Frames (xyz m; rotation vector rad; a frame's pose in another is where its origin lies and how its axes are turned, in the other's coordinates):
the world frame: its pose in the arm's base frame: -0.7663 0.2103 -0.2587 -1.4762 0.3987 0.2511
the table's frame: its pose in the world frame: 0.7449 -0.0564 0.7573 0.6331 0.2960 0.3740
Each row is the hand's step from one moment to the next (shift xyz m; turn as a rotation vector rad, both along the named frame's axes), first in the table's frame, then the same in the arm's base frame.
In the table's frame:
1: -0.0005 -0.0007 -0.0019 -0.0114 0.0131 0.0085
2: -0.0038 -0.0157 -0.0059 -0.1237 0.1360 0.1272
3: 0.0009 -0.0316 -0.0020 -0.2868 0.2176 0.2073
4: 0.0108 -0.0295 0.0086 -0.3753 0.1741 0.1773
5: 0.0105 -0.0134 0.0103 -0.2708 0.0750 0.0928
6: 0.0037 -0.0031 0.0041 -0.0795 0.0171 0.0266
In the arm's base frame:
1: -0.0012 -0.0017 0.0001 -0.0077 0.0171 0.0045
2: 0.0011 -0.0144 0.0094 -0.0589 0.2059 0.0642
3: 0.0138 -0.0237 0.0159 -0.1474 0.3485 0.1715
4: 0.0257 -0.0167 0.0110 -0.2017 0.3138 0.2519
5: 0.0192 -0.0042 0.0030 -0.1446 0.1667 0.1971
6: 0.0063 0.0000 0.0003 -0.0406 0.0451 0.0603

